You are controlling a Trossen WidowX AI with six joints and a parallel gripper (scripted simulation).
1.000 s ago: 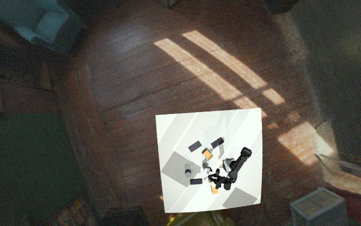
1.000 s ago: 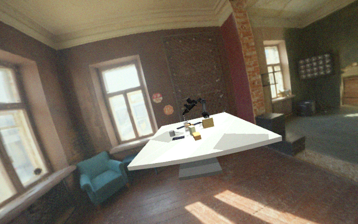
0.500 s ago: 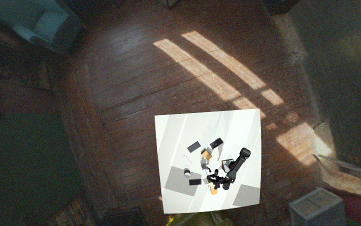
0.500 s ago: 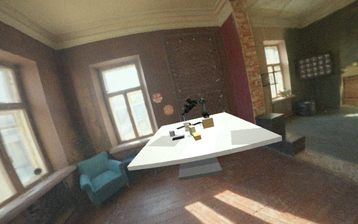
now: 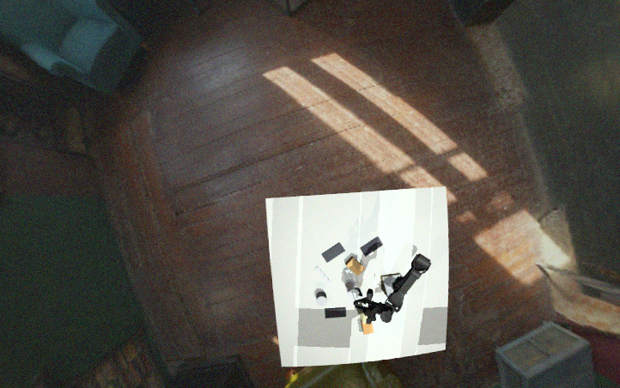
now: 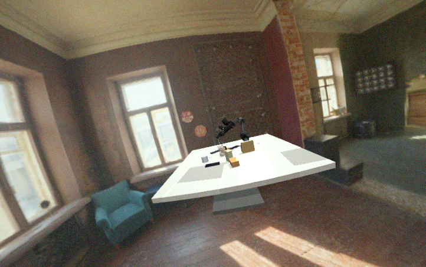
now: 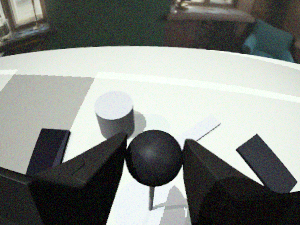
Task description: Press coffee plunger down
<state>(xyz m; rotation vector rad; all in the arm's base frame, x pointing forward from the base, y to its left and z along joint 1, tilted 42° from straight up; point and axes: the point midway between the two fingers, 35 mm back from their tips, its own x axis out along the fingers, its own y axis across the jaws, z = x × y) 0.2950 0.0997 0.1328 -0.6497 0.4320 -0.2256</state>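
The coffee plunger lies 1 cm behind my gripper tip and 7 cm below it. Also, from my gripper tip: coffee press 3 cm behind, 1 cm to the left, 12 cm below; then grey cylinder 19 cm ahead, 7 cm to the left, 20 cm below.
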